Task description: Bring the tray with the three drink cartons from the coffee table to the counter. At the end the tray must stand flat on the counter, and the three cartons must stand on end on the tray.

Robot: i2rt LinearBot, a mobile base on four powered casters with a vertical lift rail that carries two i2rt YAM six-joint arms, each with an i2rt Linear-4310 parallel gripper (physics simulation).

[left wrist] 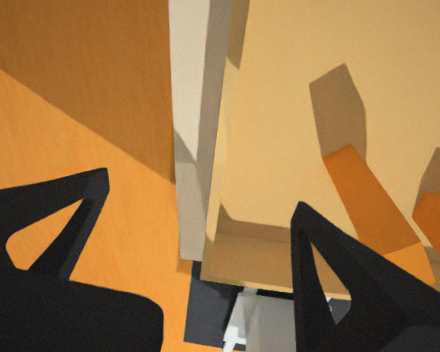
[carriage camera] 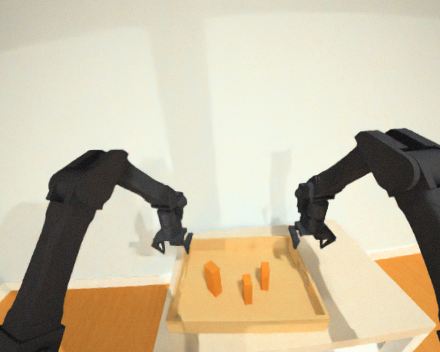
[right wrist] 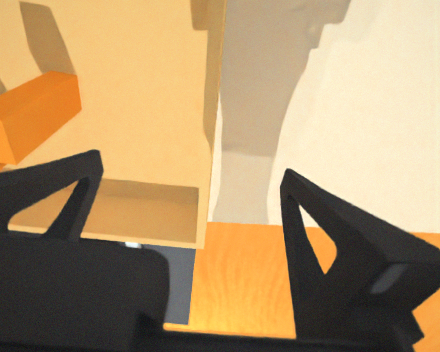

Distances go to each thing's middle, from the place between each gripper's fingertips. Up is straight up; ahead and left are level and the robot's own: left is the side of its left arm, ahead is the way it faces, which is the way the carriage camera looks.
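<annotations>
The tan tray (carriage camera: pixel 290 305) has my left gripper 250 mm to the left of it, and that gripper is also 120 mm above the tray and 10 mm past it.
From my right hand, the tan tray is 20 mm behind, 130 mm below and 240 mm to the left.
</annotations>
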